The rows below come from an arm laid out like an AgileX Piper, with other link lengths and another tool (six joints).
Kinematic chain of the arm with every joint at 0, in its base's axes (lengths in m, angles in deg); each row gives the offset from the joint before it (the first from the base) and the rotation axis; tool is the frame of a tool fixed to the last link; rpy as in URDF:
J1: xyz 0 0 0.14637 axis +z
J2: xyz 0 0 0 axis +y
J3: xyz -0.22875 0 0.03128 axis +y
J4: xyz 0.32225 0 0.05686 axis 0.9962 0 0.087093
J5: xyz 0 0 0 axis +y
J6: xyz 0.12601 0 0.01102 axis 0.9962 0 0.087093
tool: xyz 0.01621 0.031 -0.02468 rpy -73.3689 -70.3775 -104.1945
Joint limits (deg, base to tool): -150..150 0..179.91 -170..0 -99.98..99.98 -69.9..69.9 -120..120
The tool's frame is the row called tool.
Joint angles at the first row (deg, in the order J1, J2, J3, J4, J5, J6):
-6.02, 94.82, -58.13, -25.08, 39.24, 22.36
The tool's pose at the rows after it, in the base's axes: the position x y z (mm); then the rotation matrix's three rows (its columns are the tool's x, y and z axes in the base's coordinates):
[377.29, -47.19, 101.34], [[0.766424, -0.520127, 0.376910], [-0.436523, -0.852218, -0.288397], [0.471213, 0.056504, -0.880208]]
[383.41, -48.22, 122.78], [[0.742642, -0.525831, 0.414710], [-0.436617, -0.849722, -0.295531], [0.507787, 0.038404, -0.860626]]
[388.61, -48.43, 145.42], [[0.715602, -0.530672, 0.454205], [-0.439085, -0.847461, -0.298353], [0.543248, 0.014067, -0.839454]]
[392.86, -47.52, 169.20], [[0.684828, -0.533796, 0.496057], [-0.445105, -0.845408, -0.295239], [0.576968, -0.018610, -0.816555]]
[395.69, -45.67, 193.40], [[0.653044, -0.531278, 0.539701], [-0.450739, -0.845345, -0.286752], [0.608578, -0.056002, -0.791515]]
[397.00, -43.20, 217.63], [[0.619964, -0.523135, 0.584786], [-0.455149, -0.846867, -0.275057], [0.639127, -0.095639, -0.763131]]
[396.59, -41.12, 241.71], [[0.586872, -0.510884, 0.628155], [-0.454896, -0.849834, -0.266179], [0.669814, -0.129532, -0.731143]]
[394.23, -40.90, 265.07], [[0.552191, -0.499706, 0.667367], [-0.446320, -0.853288, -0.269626], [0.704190, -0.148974, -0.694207]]
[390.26, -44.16, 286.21], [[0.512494, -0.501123, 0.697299], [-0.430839, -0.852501, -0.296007], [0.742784, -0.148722, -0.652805]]
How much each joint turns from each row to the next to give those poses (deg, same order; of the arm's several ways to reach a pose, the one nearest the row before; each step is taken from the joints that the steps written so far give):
0.00, -1.71, -1.51, 0.10, 0.92, -0.19
0.00, -1.87, -1.58, 0.18, 0.89, -0.21
0.00, -1.95, -1.62, 0.56, 0.82, -0.34
0.00, -2.02, -1.66, 1.03, 0.68, -0.46
0.00, -2.08, -1.58, 1.41, 0.49, -0.75
0.00, -2.16, -1.43, 1.57, 0.25, -0.88
0.00, -2.19, -1.34, 1.26, 0.21, -0.89
0.00, -2.25, -1.15, 0.13, 0.22, -0.46
0.00, -2.18, -0.86, -1.92, 0.30, 0.81

